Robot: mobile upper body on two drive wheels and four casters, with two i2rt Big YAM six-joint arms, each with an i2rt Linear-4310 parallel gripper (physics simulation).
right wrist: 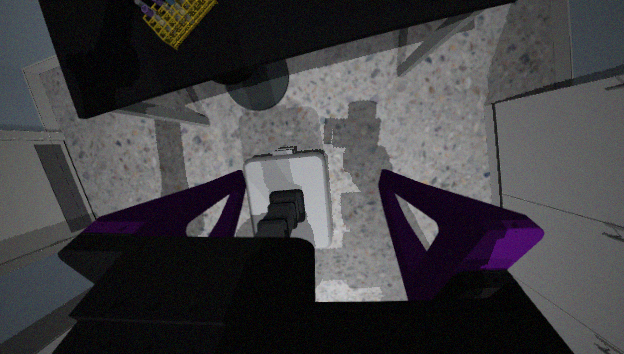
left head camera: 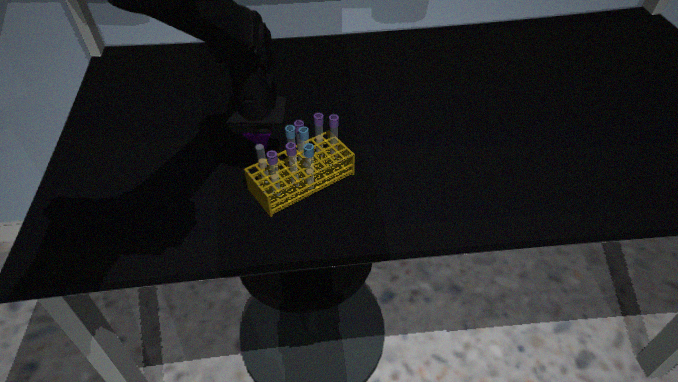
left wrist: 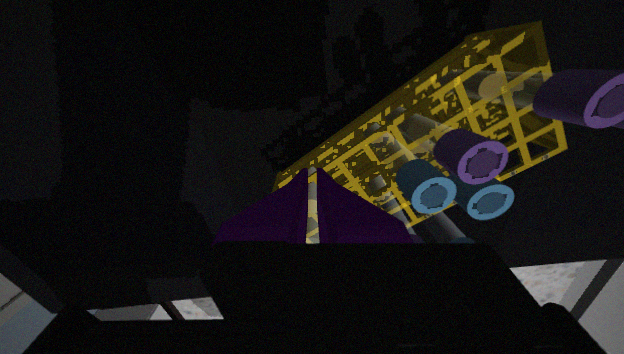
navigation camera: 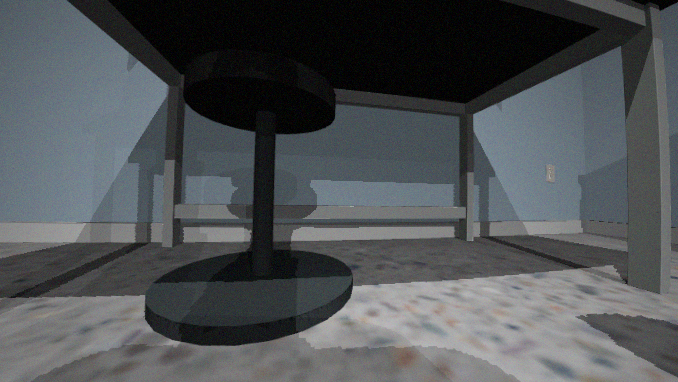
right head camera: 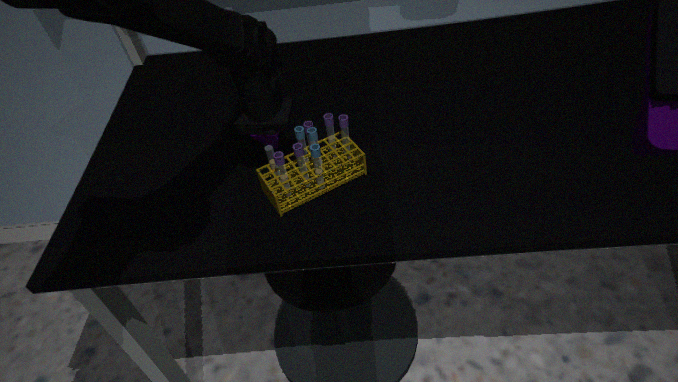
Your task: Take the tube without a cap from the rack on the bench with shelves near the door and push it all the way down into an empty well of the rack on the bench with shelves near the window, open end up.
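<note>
The yellow rack (left head camera: 259,196) (right head camera: 269,192) (left wrist: 531,165) stands on the dark bench, holding several purple- and blue-capped tubes. The tube without a cap (left head camera: 260,151) (right head camera: 270,152) stands upright in a well near the rack's left end in the head views, its open end up. My left gripper (left head camera: 258,142) (right head camera: 265,143) (left wrist: 312,176) is shut, its fingertips close behind this tube's top. In the left wrist view, part of the tube (left wrist: 312,205) shows through the narrow slit between the fingers; its open end is hidden there. My right gripper (right wrist: 312,177) is wide open and empty over the floor.
A purple-capped tube (left head camera: 272,158) stands close beside the capless one. A round dark stool (navigation camera: 260,90) stands under the bench's front edge. Grey bench legs (navigation camera: 645,165) stand at the right. White drawers (right wrist: 555,150) stand at the right in the right wrist view.
</note>
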